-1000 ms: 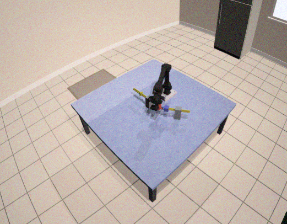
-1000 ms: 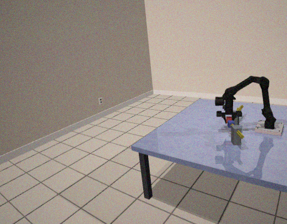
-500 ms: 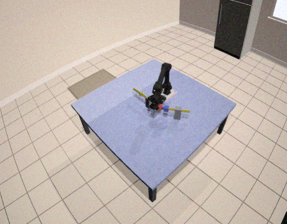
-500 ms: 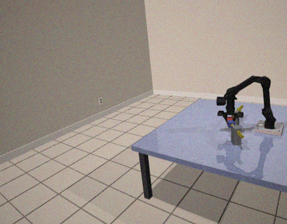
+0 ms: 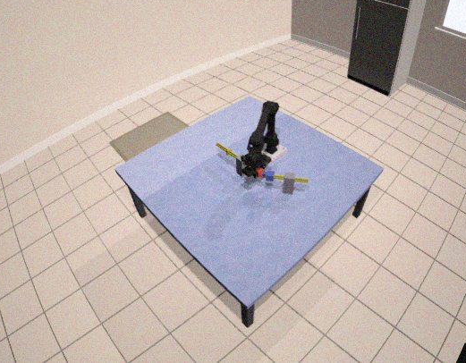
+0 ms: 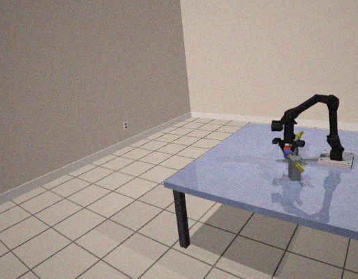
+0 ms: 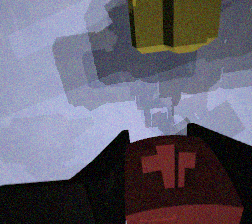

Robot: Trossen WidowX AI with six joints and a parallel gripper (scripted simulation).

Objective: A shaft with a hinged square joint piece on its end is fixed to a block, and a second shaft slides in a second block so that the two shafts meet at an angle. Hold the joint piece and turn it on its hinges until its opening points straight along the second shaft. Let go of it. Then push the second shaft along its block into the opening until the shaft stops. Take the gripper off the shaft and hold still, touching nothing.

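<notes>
The red joint piece is 10 mm to the left of my gripper tip and 40 mm above it.
</notes>
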